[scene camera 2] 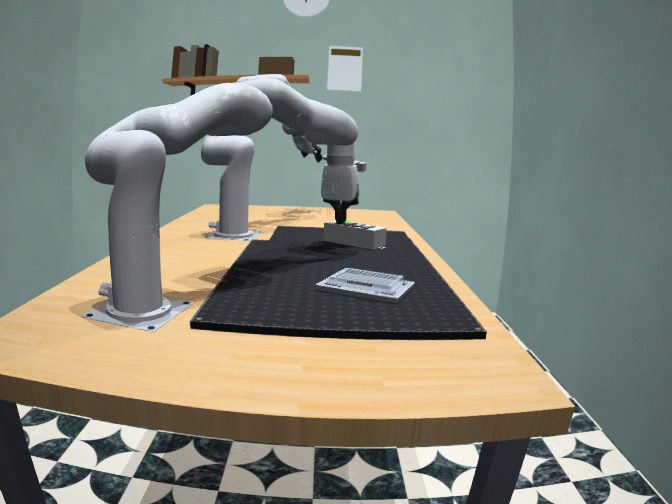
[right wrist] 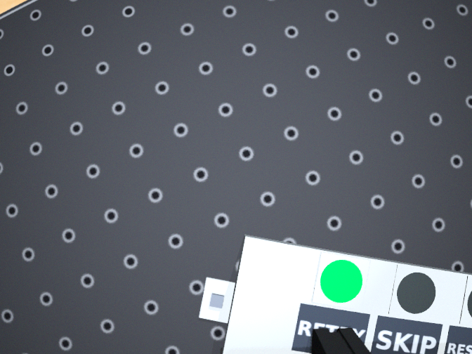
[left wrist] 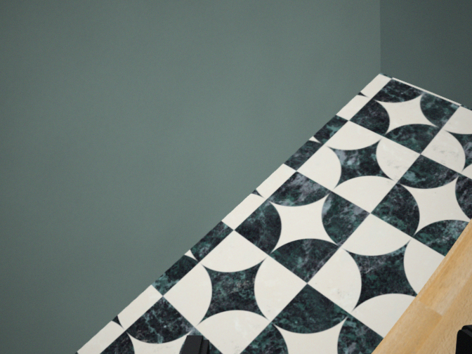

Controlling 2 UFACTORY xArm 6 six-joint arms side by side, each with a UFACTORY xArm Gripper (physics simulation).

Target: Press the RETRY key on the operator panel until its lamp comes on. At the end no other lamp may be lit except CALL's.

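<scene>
The operator panel (scene camera 2: 353, 237) (right wrist: 270, 280) is a pale box on the black mat. In the right wrist view the RETRY lamp (right wrist: 341, 281) is lit green, and the SKIP lamp (right wrist: 416, 293) is dark. A third lamp (right wrist: 470, 303), cut by the right edge, looks dark. CALL's lamp does not show there. My right gripper (scene camera 2: 340, 221) (right wrist: 336, 332) is shut and empty, pointing down at the panel's top, its fingertips overlapping the RETRY label (right wrist: 307, 329). The RETRY key is hidden. My left gripper (scene camera 2: 311, 154) (left wrist: 330, 345) is open and empty, high behind the panel.
A pale, clear-topped case (scene camera 2: 360, 281) lies on the black mat (scene camera 2: 260, 314) in front of the panel. A small white tab (right wrist: 216, 300) sits at the panel's left side. The mat lies on the wooden table (scene camera 2: 271, 374). A wall shelf (scene camera 2: 236, 79) is behind.
</scene>
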